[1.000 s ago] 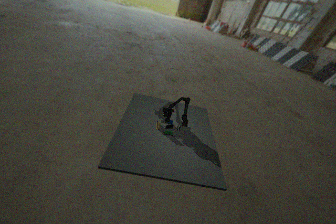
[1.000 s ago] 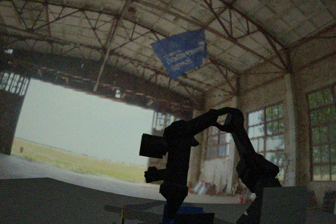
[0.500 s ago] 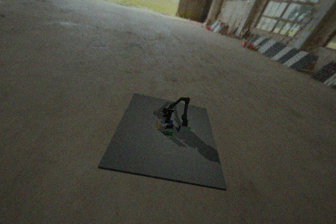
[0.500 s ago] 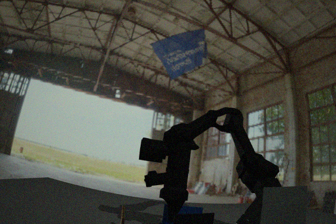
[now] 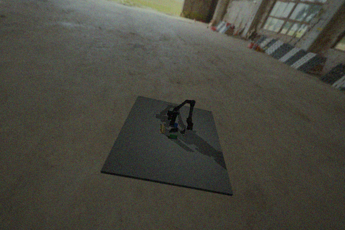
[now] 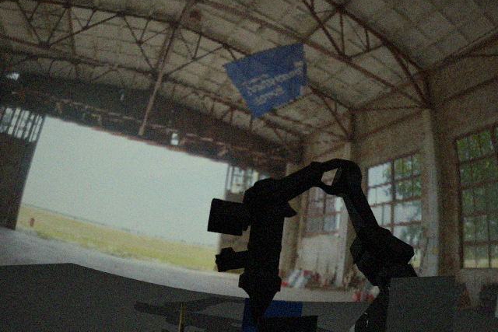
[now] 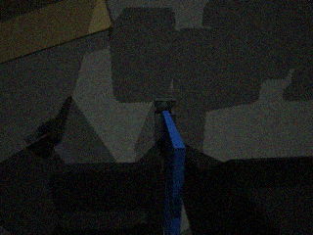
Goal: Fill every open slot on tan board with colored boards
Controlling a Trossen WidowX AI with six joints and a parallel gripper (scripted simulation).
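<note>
Right now the tan board is 12 cm ahead of my gripper tip, 9 cm to the left of it and 1 cm below it. Also, from my gripper tip: green board 21 cm to the left, 2 cm behind, 1 cm below; dark flat piece 10 cm to the left, 3 cm behind, 1 cm below; blue board 3 cm behind, 1 cm to the left.
</note>
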